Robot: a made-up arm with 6 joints. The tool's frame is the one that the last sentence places.
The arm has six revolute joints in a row. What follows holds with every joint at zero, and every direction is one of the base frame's. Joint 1 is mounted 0.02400 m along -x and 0.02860 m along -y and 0.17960 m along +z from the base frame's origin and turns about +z. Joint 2 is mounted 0.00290 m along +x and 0.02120 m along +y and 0.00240 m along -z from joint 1 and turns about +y. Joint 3 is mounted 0.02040 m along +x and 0.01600 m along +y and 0.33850 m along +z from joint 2 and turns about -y. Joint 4 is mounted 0.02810 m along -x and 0.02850 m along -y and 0.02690 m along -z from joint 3 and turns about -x. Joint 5 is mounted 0.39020 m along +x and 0.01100 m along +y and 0.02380 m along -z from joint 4 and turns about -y. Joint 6 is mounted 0.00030 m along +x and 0.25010 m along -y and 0.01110 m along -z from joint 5 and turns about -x. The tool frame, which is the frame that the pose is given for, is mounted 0.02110 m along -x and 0.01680 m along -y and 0.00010 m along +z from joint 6; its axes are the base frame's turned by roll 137.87, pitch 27.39 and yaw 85.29 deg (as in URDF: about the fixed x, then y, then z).
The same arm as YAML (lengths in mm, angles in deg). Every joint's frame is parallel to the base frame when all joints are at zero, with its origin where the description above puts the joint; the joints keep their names.
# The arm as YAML. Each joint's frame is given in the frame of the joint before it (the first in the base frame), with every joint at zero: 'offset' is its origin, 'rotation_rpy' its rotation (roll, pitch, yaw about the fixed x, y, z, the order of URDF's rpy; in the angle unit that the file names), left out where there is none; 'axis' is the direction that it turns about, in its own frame. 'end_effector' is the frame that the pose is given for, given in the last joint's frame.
length_unit: mm
angle_unit: deg
chain:
  - id: joint 1
    offset: [-24.0, -28.6, 179.6]
    axis: "+z"
  - id: joint 2
    offset: [2.9, 21.2, -2.4]
    axis: "+y"
  - id: joint 3
    offset: [20.4, 16.0, 338.5]
    axis: "-y"
  - id: joint 4
    offset: [-28.1, -28.5, -26.9]
    axis: "-x"
  - id: joint 5
    offset: [390.2, 11.0, -23.8]
    axis: "-y"
  - id: joint 6
    offset: [0.3, -250.1, -11.1]
    axis: "-x"
end_effector:
  offset: [-21.1, -16.8, 0.1]
  rotation_rpy: [137.87, 27.39, 85.29]

